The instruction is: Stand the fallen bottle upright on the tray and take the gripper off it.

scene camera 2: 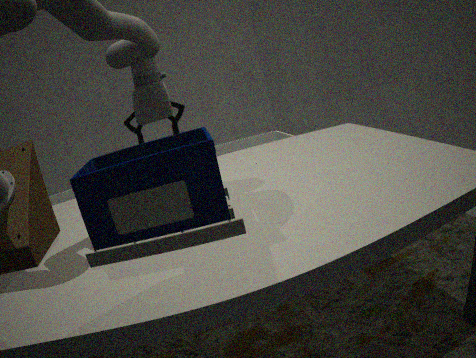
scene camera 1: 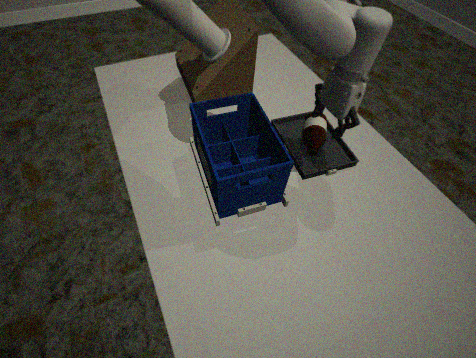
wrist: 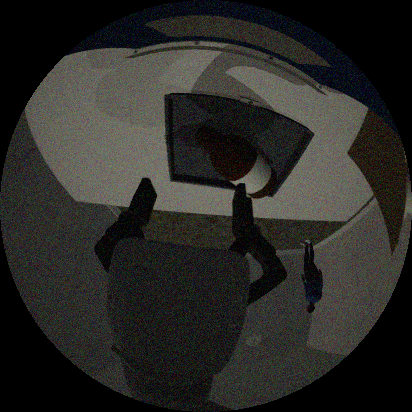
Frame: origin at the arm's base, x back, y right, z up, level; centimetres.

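Seen in the pictures: gripper, between the fingertips: (scene camera 1: 325,126) (wrist: 191,187); arm's base, origin of its link: (scene camera 1: 217,46).
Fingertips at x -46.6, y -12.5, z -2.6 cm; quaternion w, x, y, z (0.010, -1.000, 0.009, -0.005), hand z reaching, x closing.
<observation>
Offsets run from my fingertips to a thing's top centre. "spot": to the spot under its first point.
A dark red bottle with a white label {dx +5.4, dy -3.3, dz -6.3 cm} (scene camera 1: 315,134) (wrist: 235,156) lies on its side on the black tray {spot: dx -3.0, dy -5.6, dz -13.7 cm} (scene camera 1: 332,159) (wrist: 189,166). In scene camera 1 its neck points to the tray's front. In the wrist view its base end reaches the tray's near rim. My gripper (scene camera 1: 328,124) (scene camera 2: 158,137) (wrist: 191,187) is open and empty, pointing down at the tray's edge. One finger is close to the bottle's label end; whether they touch I cannot tell. The other finger stands off to the side. In scene camera 2 the crate hides the bottle, the tray and the fingertips.
A blue crate with compartments {dx +5.5, dy +25.0, dz +3.4 cm} (scene camera 1: 277,190) (scene camera 2: 207,165) stands beside the tray, between low rails {dx +6.9, dy +34.9, dz -11.2 cm} (scene camera 1: 204,182) (scene camera 2: 165,242). A wooden block (scene camera 1: 230,75) (scene camera 2: 42,215) (wrist: 385,165) under the arm's base stands behind the crate. The table's edge runs close past the gripper's side of the tray.
</observation>
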